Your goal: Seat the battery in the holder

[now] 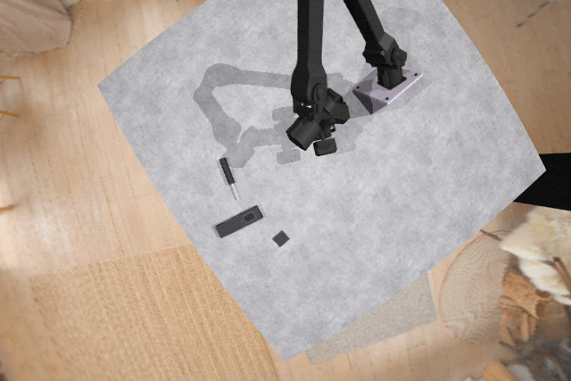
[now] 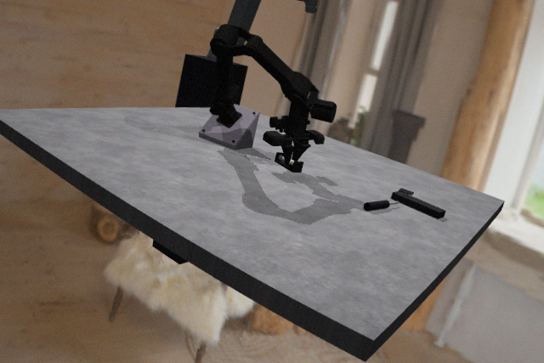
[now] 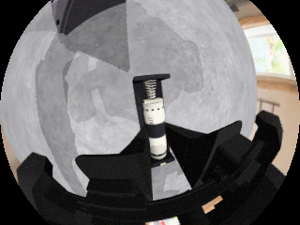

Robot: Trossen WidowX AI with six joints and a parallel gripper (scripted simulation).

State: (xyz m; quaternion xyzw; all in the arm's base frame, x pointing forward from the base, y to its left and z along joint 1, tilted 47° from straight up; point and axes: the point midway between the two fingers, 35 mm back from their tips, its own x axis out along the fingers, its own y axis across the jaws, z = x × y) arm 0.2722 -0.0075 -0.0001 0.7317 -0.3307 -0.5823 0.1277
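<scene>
Now: gripper tip 10 mm below the battery. From my gripper tip the other things lie so: black remote: 380 mm ahead, 110 mm to the left, 10 mm above; then black square: 300 mm ahead, 240 mm to the left, 10 mm below; then black-handled screwdriver: 330 mm ahead, 10 mm to the right.
</scene>
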